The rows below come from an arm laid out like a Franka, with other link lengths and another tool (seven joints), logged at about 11 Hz.
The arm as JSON. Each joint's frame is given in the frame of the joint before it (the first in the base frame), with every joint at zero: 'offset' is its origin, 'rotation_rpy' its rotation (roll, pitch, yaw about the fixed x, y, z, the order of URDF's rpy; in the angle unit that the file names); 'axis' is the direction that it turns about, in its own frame. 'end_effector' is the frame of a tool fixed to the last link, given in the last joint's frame.
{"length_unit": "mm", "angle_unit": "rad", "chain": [
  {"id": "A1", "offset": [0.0, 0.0, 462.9], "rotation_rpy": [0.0, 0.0, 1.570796], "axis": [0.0, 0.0, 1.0]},
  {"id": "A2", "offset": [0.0, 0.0, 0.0], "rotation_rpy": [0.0, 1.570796, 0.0], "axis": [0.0, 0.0, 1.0]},
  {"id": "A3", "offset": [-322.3, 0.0, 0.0], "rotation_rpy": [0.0, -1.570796, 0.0], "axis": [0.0, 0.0, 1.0]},
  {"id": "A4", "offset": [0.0, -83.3, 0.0], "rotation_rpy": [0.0, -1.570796, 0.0], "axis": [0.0, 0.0, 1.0]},
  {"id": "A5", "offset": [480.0, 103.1, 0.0], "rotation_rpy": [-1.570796, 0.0, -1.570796], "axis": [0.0, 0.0, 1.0]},
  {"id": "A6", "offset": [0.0, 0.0, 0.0], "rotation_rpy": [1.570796, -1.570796, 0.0], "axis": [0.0, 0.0, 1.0]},
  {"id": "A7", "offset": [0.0, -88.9, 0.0], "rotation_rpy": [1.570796, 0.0, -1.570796], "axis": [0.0, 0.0, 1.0]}
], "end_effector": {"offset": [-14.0, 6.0, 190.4], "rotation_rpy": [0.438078, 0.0, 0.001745]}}
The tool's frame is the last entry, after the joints.
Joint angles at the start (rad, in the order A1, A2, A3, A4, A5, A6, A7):
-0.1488 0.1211 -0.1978 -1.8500 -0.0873 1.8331 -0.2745
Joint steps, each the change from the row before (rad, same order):
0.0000 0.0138 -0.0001 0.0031 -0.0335 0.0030 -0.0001
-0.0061 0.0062 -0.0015 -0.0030 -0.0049 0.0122 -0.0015
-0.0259 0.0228 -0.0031 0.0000 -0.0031 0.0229 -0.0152
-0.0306 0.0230 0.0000 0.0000 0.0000 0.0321 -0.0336
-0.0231 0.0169 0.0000 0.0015 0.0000 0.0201 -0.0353
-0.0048 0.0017 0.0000 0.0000 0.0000 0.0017 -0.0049
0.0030 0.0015 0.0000 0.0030 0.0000 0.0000 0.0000
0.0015 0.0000 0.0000 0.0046 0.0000 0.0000 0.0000
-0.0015 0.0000 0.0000 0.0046 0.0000 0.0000 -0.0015
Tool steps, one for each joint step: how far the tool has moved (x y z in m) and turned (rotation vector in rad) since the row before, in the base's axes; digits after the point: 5 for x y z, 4 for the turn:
0.00018 -0.00573 -0.00605 -0.0288 0.0186 0.0136
-0.00053 -0.00577 -0.00478 -0.0057 -0.0008 -0.0025
-0.00322 -0.01951 -0.01335 -0.0035 0.0035 -0.0095
-0.00262 -0.02079 -0.01328 0.0000 -0.0042 0.0071
-0.00288 -0.01573 -0.00919 0.0024 -0.0001 0.0146
-0.00119 -0.00304 -0.00102 0.0007 0.0006 0.0003
0.00182 0.00145 0.00060 -0.0009 -0.0013 0.0031
0.00186 0.00037 0.00243 -0.0019 -0.0042 0.0017
0.00092 -0.00145 0.00244 -0.0017 -0.0040 0.0002

